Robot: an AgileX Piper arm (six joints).
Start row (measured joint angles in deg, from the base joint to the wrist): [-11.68 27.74 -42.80 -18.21 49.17 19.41]
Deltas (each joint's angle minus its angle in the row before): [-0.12 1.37 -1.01 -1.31 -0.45 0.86]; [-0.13 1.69 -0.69 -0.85 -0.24 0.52]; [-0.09 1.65 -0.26 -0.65 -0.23 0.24]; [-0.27 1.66 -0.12 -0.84 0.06 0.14]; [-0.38 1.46 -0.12 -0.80 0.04 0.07]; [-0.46 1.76 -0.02 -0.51 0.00 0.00]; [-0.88 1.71 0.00 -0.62 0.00 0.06]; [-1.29 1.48 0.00 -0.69 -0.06 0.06]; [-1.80 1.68 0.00 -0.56 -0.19 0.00]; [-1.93 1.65 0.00 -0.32 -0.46 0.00]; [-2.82 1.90 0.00 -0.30 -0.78 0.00]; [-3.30 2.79 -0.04 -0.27 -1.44 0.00]
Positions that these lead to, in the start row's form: [-11.80 29.11 -43.81 -19.52 48.72 20.27]; [-11.93 30.80 -44.50 -20.37 48.48 20.79]; [-12.02 32.45 -44.76 -21.02 48.25 21.03]; [-12.29 34.11 -44.88 -21.86 48.31 21.17]; [-12.67 35.57 -45.00 -22.66 48.35 21.24]; [-13.13 37.33 -45.02 -23.17 48.35 21.24]; [-14.01 39.04 -45.02 -23.79 48.35 21.30]; [-15.30 40.52 -45.02 -24.48 48.29 21.36]; [-17.10 42.20 -45.02 -25.04 48.10 21.36]; [-19.03 43.85 -45.02 -25.36 47.64 21.36]; [-21.85 45.75 -45.02 -25.66 46.86 21.36]; [-25.15 48.54 -45.06 -25.93 45.42 21.36]
